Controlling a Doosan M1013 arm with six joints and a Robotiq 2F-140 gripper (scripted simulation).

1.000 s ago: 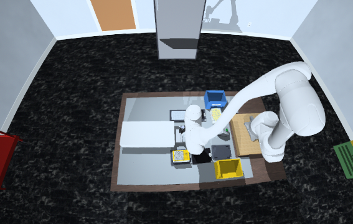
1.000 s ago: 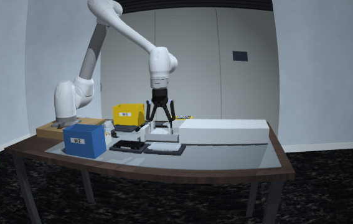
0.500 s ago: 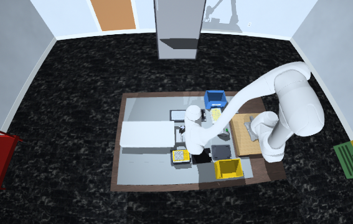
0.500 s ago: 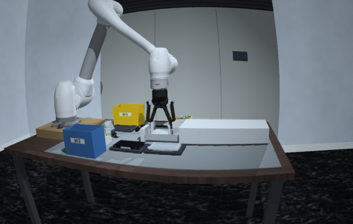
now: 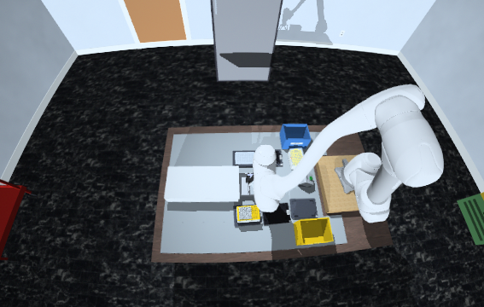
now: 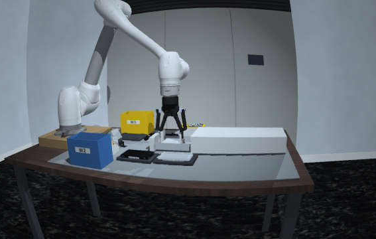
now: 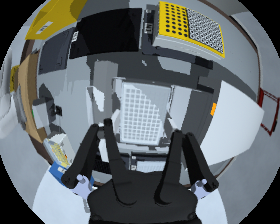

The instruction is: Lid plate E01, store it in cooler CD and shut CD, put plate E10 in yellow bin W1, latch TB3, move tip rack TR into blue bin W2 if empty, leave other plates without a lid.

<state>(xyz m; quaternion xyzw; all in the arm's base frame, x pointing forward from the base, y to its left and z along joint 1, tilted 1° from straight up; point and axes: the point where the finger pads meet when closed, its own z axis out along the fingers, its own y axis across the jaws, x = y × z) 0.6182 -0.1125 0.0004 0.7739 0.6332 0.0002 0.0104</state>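
The grey plate lid is 10 mm below my hand. From my hand the other things lie so: yellow tip rack TR: 90 mm ahead, 160 mm to the left, 10 mm above; white well plate: 20 mm below; drawer: 30 mm ahead, 10 mm to the right, 20 mm below.
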